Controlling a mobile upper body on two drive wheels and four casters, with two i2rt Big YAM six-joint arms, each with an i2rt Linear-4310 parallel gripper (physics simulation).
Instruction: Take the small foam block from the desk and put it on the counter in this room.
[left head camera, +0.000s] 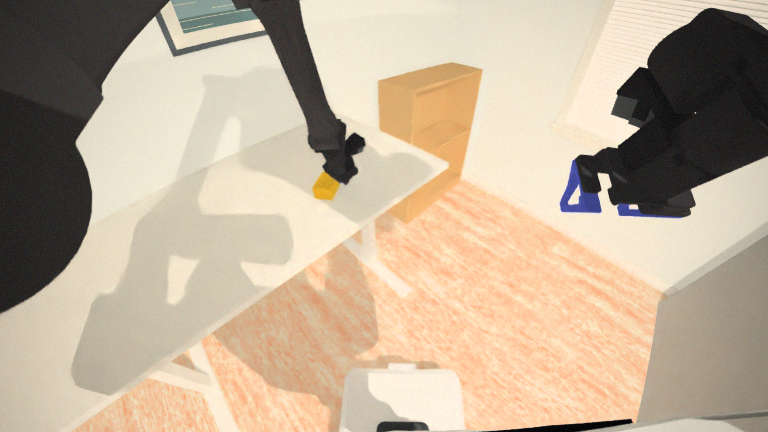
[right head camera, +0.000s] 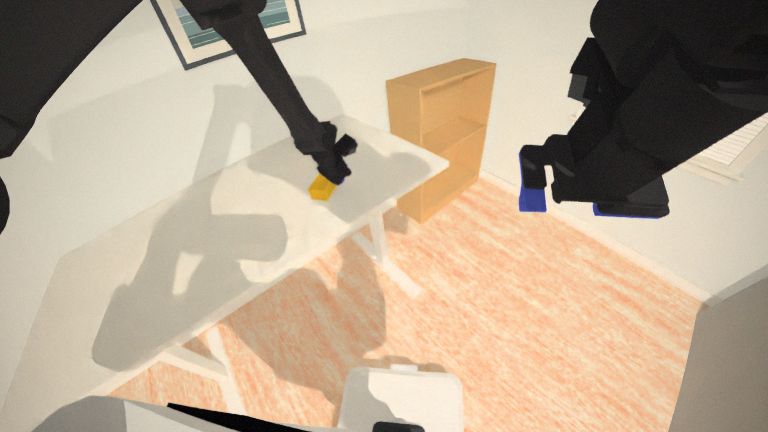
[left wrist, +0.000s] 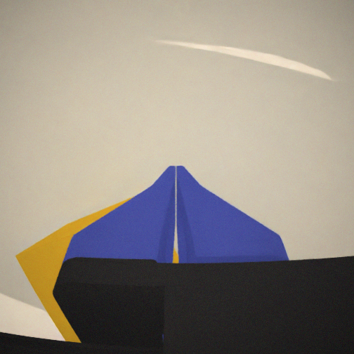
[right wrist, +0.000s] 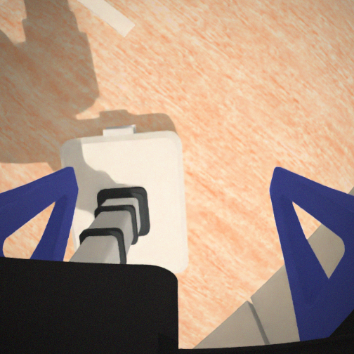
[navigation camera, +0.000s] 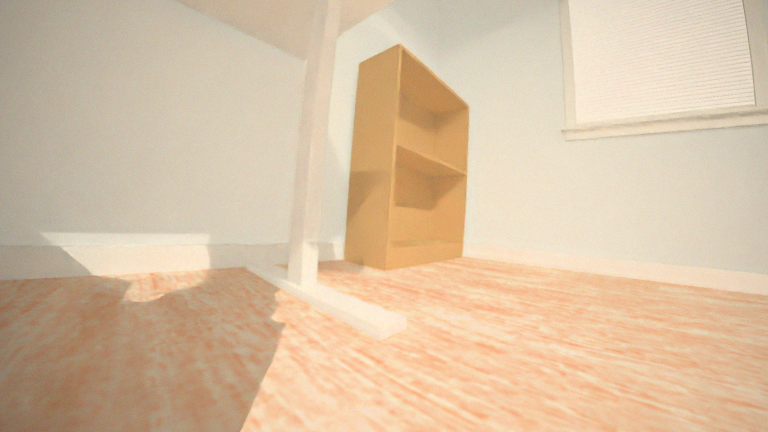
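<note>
The small yellow foam block lies on the white desk, partly under my left gripper. In the left wrist view the block shows to the left of the blue fingers and beneath them, partly hidden. My left gripper is shut with its fingertips together and nothing between them. My right gripper is open and empty, held in the air away from the desk, above the floor and the robot's base. A counter cannot be made out for certain in these views.
A wooden bookshelf stands beyond the desk's far end. A desk leg with a long foot stands on the floor. A grey-brown surface rises at the right. The robot's white base is below.
</note>
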